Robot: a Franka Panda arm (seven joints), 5 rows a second.
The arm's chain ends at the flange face. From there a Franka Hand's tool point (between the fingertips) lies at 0.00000 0.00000 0.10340 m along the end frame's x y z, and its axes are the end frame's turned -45 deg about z.
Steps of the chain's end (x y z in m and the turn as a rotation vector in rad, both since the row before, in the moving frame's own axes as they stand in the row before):
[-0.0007 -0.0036 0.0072 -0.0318 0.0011 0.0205]
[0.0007 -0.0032 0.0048 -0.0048 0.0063 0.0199]
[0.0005 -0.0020 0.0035 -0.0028 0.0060 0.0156]
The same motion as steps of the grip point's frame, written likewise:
[-0.0002 -0.0007 0.0071 -0.0233 -0.0217 0.0205]
[0.0029 -0.0010 0.0048 -0.0078 0.0011 0.0199]
[0.0020 -0.0004 0.0035 -0.0062 0.0023 0.0156]

